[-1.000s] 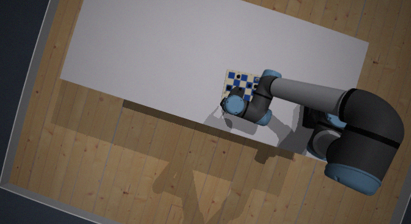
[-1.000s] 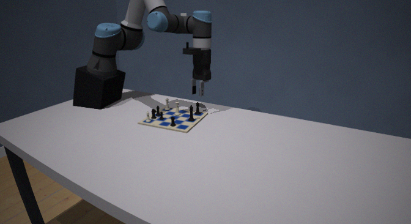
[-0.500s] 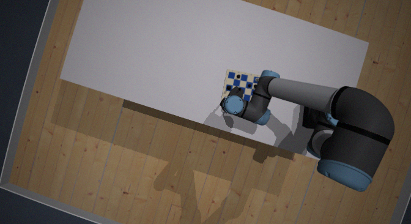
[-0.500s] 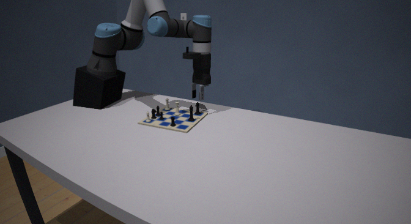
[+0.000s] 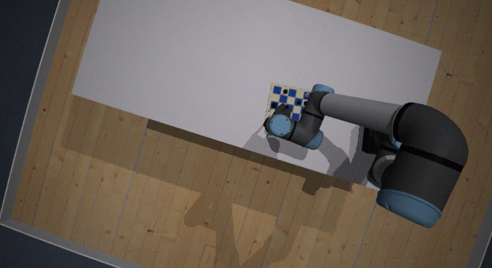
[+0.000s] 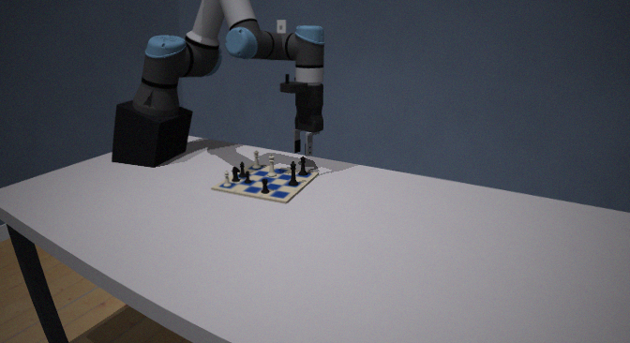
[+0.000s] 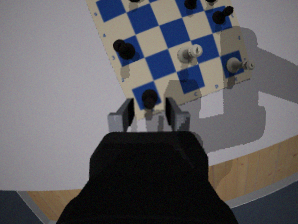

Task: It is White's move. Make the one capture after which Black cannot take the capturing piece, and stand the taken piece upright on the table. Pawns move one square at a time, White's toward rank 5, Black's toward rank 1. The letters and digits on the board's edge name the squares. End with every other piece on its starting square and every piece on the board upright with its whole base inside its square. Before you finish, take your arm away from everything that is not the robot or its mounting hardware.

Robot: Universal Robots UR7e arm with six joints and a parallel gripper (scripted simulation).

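Right now my hand is 50 mm above the black chess piece. Also, from my hand: white piece 140 mm behind, 50 mm to the right, 50 mm below; blue-and-cream chessboard 100 mm to the right, 80 mm below, 40 mm behind; tall black piece 70 mm to the right, 50 mm below, 30 mm ahead.
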